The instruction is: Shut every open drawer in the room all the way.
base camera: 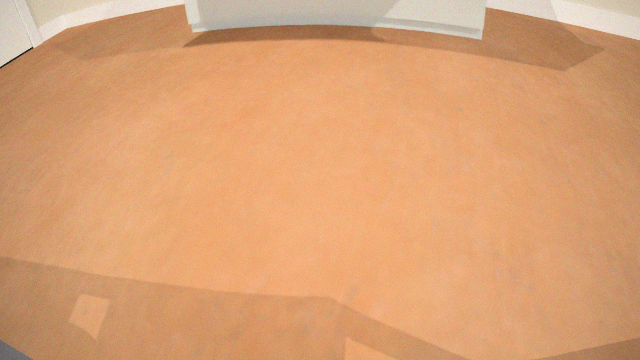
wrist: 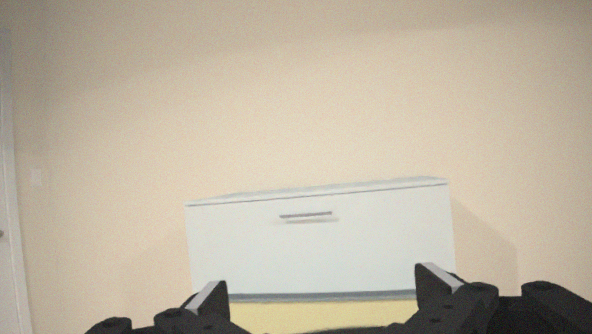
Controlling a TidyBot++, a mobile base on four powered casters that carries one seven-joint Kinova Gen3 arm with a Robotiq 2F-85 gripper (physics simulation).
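Frame: origin at the arm's base, x ahead, y left, z up, level; centimetres.
Seen in the pictures: gripper, fingertip midpoint: (wrist: pixel 321 294).
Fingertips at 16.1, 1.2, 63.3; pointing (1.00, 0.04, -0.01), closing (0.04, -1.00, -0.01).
Observation:
A point is followed by its place in that frame, as x, y, z.
A pale blue-white cabinet (base camera: pixel 300 12) {114.7, 12.9, -34.8} (wrist: pixel 320 191) {112.7, 0.8, 62.8} stands against the wall, at the top of the base view and low in the wrist view. Its upper drawer front (wrist: pixel 250 250) {116.8, 26.7, 44.5} carries a thin grey handle (wrist: pixel 305 215) {109.9, 6.3, 55.8} and shows a thin dark line under the cabinet top. Below that front are a grey-blue strip (wrist: pixel 320 296) {121.0, 4.3, 24.7} and a yellow surface (wrist: pixel 320 314) {117.9, 4.8, 19.8}, partly hidden by my gripper; I cannot tell whether this is the inside of a lower drawer. My gripper (wrist: pixel 321 294) {16.1, 1.2, 63.3} is open and empty, its fingers apart, with the cabinet beyond them.
The orange-brown floor (base camera: pixel 320 165) {52.4, 4.3, -39.7} lies between me and the cabinet, with shadows across its near part. A white door (base camera: pixel 12 30) {155.6, 176.2, -24.9} (wrist: pixel 6 270) {160.4, 175.5, 31.7} is at the left. The beige wall (wrist: pixel 300 115) {163.1, 6.6, 97.2} rises behind the cabinet, with a white baseboard (base camera: pixel 590 20) {141.4, -103.9, -36.1} at its foot.

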